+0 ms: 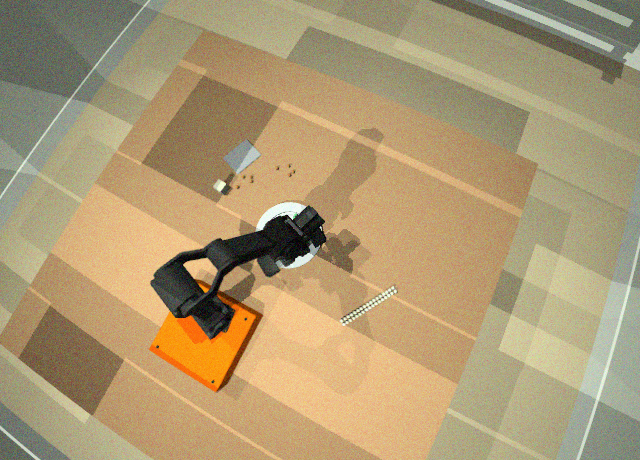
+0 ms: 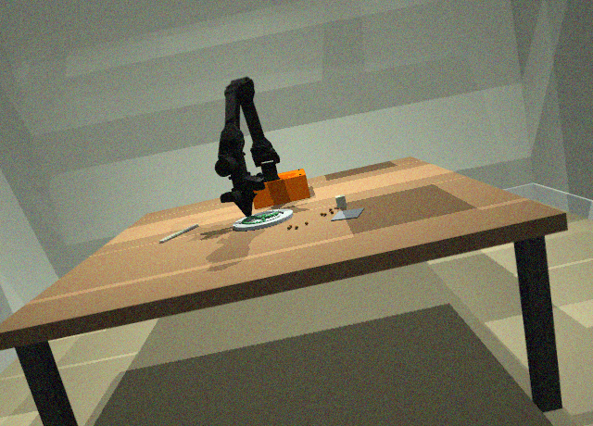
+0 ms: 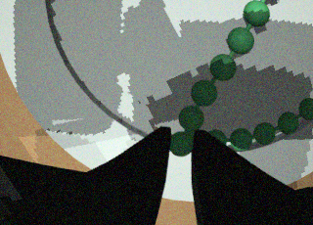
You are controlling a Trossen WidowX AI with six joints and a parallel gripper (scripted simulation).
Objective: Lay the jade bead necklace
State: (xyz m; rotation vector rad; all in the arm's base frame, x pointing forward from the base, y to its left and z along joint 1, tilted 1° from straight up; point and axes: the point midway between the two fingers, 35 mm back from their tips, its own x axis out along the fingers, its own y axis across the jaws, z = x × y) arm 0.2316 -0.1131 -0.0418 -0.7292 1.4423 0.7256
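My gripper tip is 5 cm short of the round bead board, 4 cm to the right of it and 1 cm above it. From my gripper tip the other things lie so: grey flat plate 24 cm ahead, 29 cm to the left, 2 cm below; small white cube 11 cm ahead, 30 cm to the left.
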